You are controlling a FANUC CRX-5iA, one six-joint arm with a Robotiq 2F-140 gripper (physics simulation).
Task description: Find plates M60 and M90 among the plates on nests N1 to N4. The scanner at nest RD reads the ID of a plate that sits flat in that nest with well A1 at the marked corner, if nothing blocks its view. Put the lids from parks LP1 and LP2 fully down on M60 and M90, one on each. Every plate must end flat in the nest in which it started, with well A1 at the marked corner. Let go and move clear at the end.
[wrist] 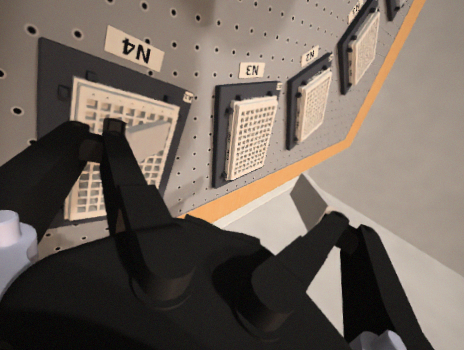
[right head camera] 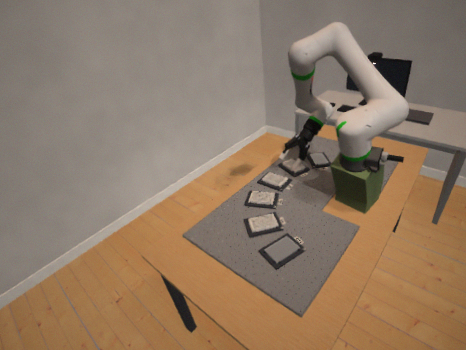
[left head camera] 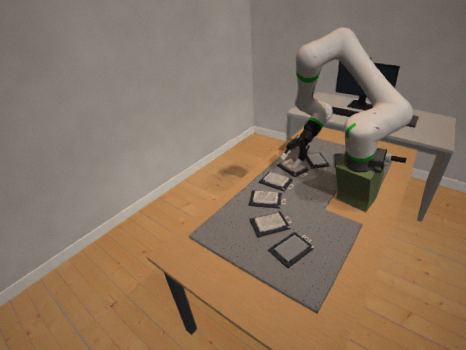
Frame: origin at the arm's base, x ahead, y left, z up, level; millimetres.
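Seen in the pictures: gripper, fingertip midpoint: (wrist: 232,160) (right head camera: 287,163) (left head camera: 288,163); arm's base, link origin: (right head camera: 356,158) (left head camera: 360,159).
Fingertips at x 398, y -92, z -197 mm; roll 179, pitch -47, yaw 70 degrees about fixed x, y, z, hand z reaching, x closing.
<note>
Pixels of each thing's middle, then the offset from my fingertips to it. "*": a spot on its surface instead. Level surfaces: height alone.
- plate, surface spot: (wrist: 90,192) * dx +27, dy -123, dz -62 mm
- N3, body centre: (wrist: 250,140) (right head camera: 274,179) (left head camera: 275,179) dx +30, dy +95, dz -63 mm
- N2, body centre: (wrist: 312,108) (right head camera: 261,197) (left head camera: 265,197) dx +3, dy +270, dz -63 mm
- N1, body centre: (wrist: 363,51) (right head camera: 262,222) (left head camera: 269,221) dx -103, dy +423, dz -63 mm
- grey perforated mat, surface height: dz -84 mm
My gripper (left head camera: 294,156) (right head camera: 293,155) (wrist: 232,160) is open, tilted and empty above the plate (left head camera: 293,166) (right head camera: 293,166) (wrist: 90,192) on nest N4. One finger covers part of that plate in the wrist view; whether it touches is unclear. Pale plates stand on N3 (left head camera: 276,180) (right head camera: 274,180) (wrist: 252,135), N2 (left head camera: 266,198) (right head camera: 262,199) (wrist: 313,107) and N1 (left head camera: 270,223) (right head camera: 263,223) (wrist: 364,55), without lids. A grey lid (left head camera: 317,159) (right head camera: 319,159) lies in the far park, another grey lid (left head camera: 292,248) (right head camera: 282,249) in the nearest one. Plate IDs are unreadable; nest RD cannot be made out.
The nests stand in a curved row on the grey perforated mat (left head camera: 225,230) (right head camera: 220,230). The green base block (left head camera: 357,192) (right head camera: 355,192) carries the arm to their right. A desk (left head camera: 435,132) (right head camera: 445,132) with a monitor (left head camera: 390,75) (right head camera: 395,75) stands behind.
</note>
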